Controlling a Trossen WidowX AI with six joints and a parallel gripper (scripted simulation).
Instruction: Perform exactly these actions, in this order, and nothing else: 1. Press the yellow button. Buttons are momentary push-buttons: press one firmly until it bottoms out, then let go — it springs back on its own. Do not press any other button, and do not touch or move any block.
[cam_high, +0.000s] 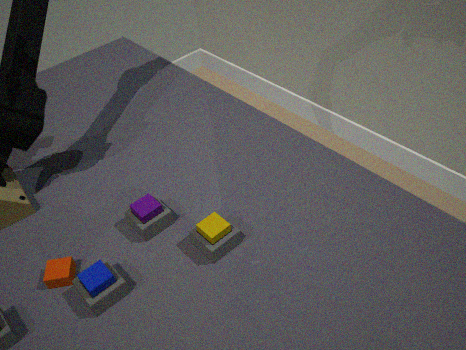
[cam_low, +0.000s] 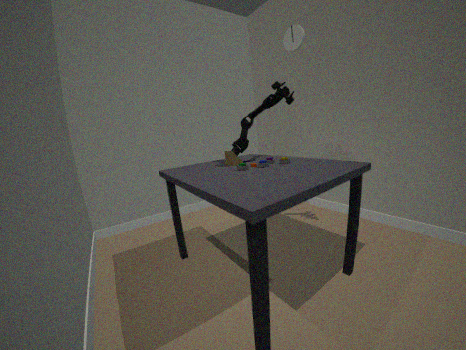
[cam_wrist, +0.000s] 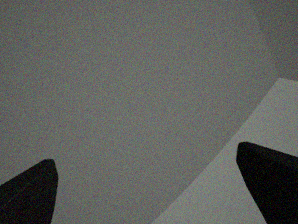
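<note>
My gripper tip is now 5 cm short of the yellow button, 15 cm to the left of it and 47 cm above it. From my gripper tip the other things lie so: purple button 4 cm behind, 20 cm to the right, 47 cm below; orange block 4 cm behind, 33 cm to the right, 49 cm below; blue button 2 cm ahead, 30 cm to the right, 47 cm below.
</note>
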